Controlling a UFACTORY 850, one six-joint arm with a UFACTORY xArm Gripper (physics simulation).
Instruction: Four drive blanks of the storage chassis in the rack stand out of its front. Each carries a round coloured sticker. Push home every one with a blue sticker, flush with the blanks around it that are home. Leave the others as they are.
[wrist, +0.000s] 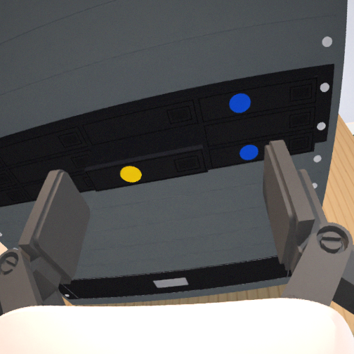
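Note:
The black storage chassis (328, 70) crosses the rack front. A drive blank with a blue sticker (240, 103) is at the upper right, and one with a blue sticker (249, 152) at the lower right; both look level with the blank (250, 127) between them. A drive blank with a yellow sticker (131, 174), in the bottom row left of them, stands out, its top face showing. A fourth stickered blank does not show. My gripper (166, 178) is wide open and empty, its fingers left and right in front of the rack, the right fingertip near the lower blue-stickered blank.
Grey rack panels (170, 225) lie above and below the chassis. A black unit with a light label (170, 283) is lower down. The rack's right edge carries a column of round pale screws (321, 126). Wooden floor (341, 175) shows at the right.

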